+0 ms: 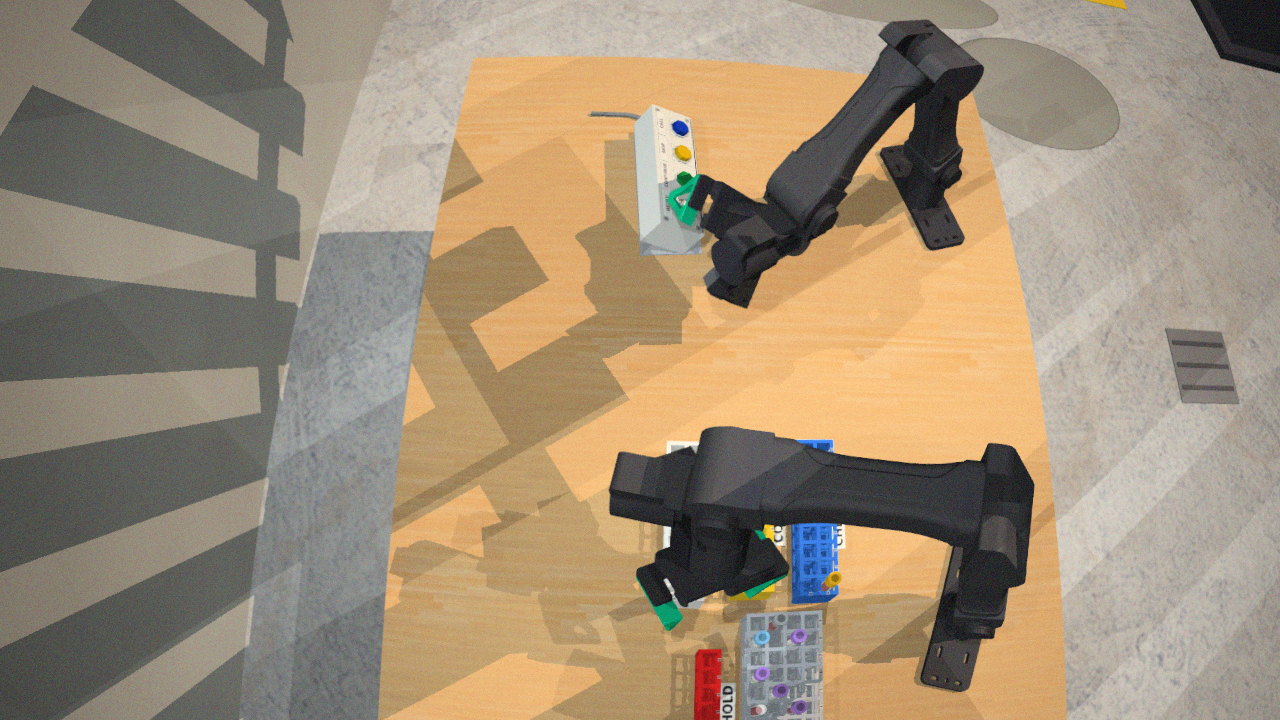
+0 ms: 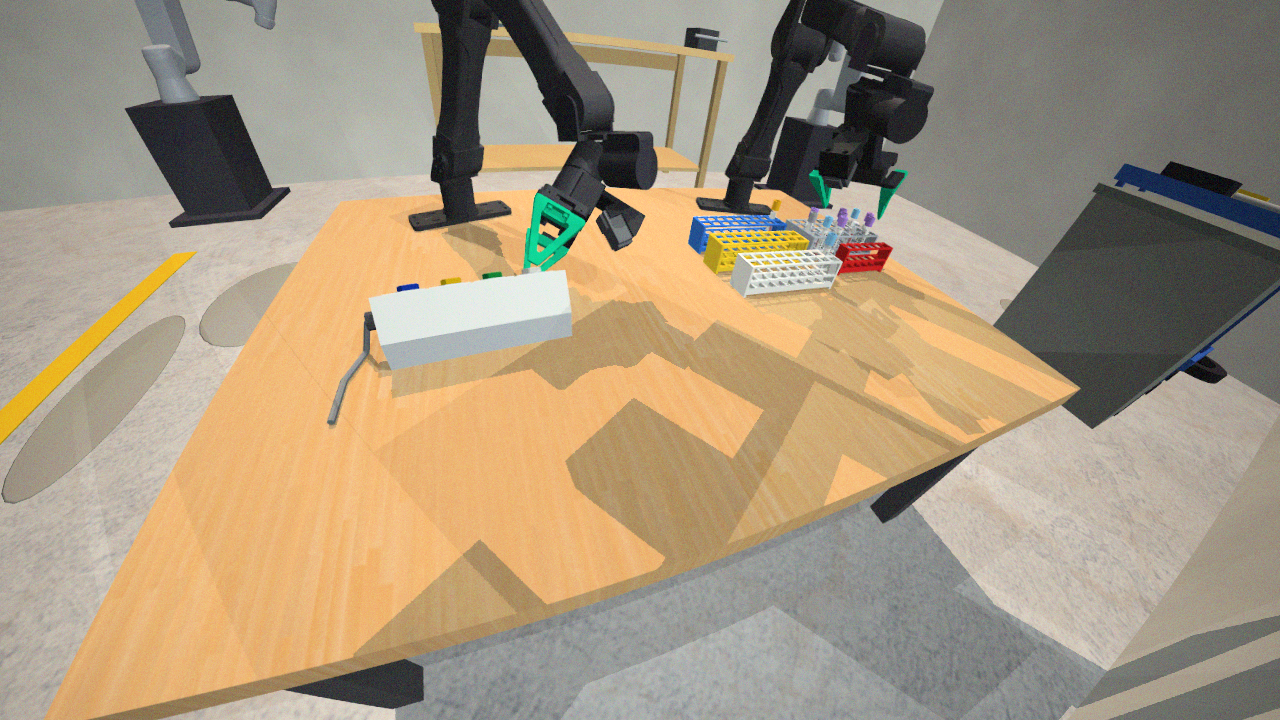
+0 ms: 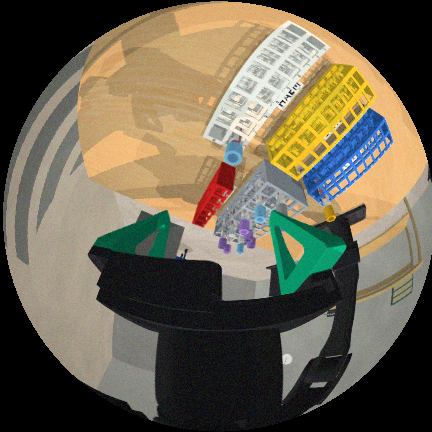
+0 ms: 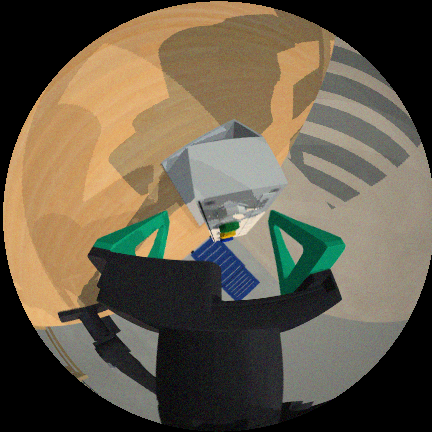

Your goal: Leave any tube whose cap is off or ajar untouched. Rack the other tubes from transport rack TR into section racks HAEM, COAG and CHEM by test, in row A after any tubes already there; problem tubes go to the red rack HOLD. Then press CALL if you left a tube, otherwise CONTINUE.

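Places are measured from the left arm's base along level axes (x ahead, y left, z up), in millimetres.
Where they show: left gripper, fingertip midpoint: (image 1: pixel 707 610) (image 2: pixel 851 212) (image 3: pixel 219 215); right gripper, fingertip midpoint: (image 1: pixel 694 210) (image 2: pixel 529 272) (image 4: pixel 218 215); left arm's base at its link origin: (image 1: pixel 960 616) (image 2: pixel 734 208) (image 3: pixel 338 221); right arm's base at its link origin: (image 1: pixel 921 196) (image 2: pixel 461 216) (image 4: pixel 84 309).
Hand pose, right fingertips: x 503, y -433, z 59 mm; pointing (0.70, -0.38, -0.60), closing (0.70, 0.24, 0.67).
Each offset is from my right fingertips to the top centre of the thing. "pt": to the spot under its first point.
My right gripper (image 1: pixel 684 202) (image 2: pixel 534 267) (image 4: pixel 218 215) is open and empty, fingertips low over the white-button end of the button box {dx +56, dy -58, dz +25 mm} (image 1: pixel 656 219) (image 2: pixel 474 313) (image 4: pixel 225 162); contact cannot be told. My left gripper (image 1: pixel 713 604) (image 2: pixel 854 212) (image 3: pixel 219 215) is open and empty above the racks. The grey transport rack {dx -291, dy +589, dz -2 mm} (image 3: pixel 285 182) holds several tubes with purple caps {dx -281, dy +525, dz +36 mm} (image 1: pixel 799 635) and light-blue caps {dx -240, dy +538, dz +36 mm} (image 1: pixel 761 637). A light-blue-capped tube {dx -149, dy +499, dz +36 mm} (image 3: pixel 233 153) stands at the near end of white HAEM {pt dx -83, dy +326, dz -32 mm} (image 2: pixel 741 277); a gold-capped tube {dx -302, dy +448, dz +36 mm} (image 1: pixel 833 579) stands in blue CHEM {pt dx -283, dy +464, dz -1 mm} (image 1: pixel 810 592). Tube labels are unreadable.
Yellow rack COAG {pt dx -151, dy +294, dz -33 mm} (image 2: pixel 714 257) stands between white and blue; red HOLD (image 1: pixel 708 657) (image 3: pixel 228 175) stands beside the transport rack. Blue {dx +62, dy -136, dz +16 mm} (image 1: pixel 680 128), yellow {dx +44, dy -89, dz +16 mm} (image 1: pixel 682 153) and green {dx +27, dy -42, dz +16 mm} (image 1: pixel 683 177) buttons line the box. A grey cable {pt dx +170, dy -182, dz -55 mm} (image 2: pixel 349 389) leaves its far end from my right gripper.
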